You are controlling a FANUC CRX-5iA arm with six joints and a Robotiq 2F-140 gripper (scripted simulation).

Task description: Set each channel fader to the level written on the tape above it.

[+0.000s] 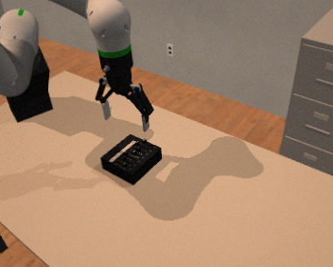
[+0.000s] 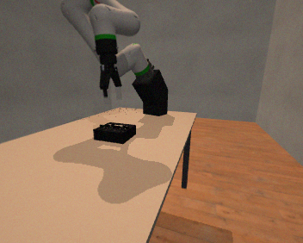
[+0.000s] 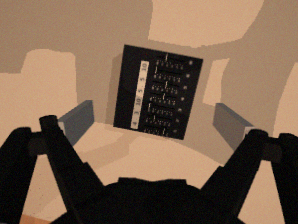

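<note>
Now: hand 130 mm above the channel 1 cap, 60 mm to the left of it and 20 mm short of it. Round my hand: cap 4 (130 mm below, 10 mm ahead); cap 2 (130 mm below, 40 mm to the right); cap 3 (130 mm below, 20 mm to the right, 10 mm behind).
</note>
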